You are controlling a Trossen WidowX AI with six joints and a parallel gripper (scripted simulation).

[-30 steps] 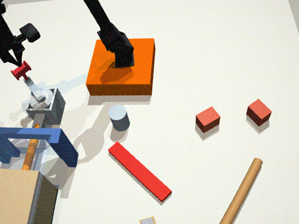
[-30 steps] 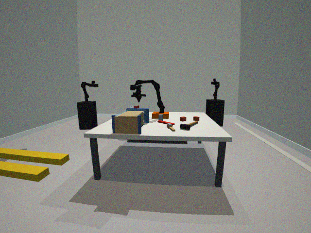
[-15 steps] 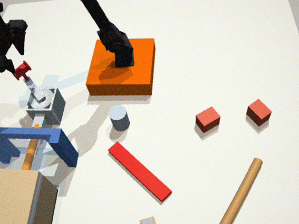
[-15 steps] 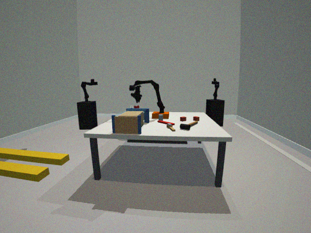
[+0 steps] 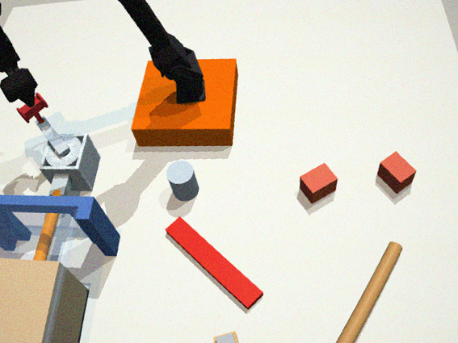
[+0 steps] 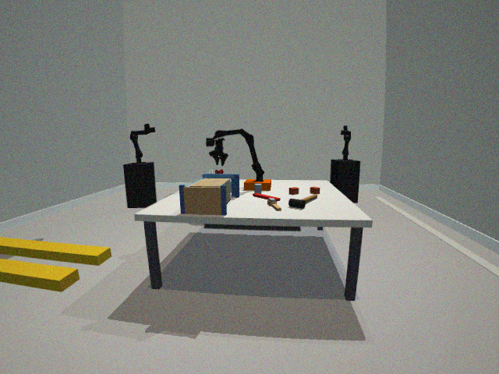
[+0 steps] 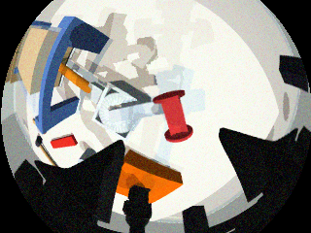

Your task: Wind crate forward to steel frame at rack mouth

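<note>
The red knob lies 10 mm behind my gripper tip, 10 mm to the right of it and 70 mm below it. Also, from my gripper tip: flat red bar (320 mm ahead, 340 mm to the left, 190 mm below); grey winch (60 mm ahead, 50 mm to the left, 170 mm below); winch handle (30 mm ahead, 20 mm to the left, 100 mm below).
</note>
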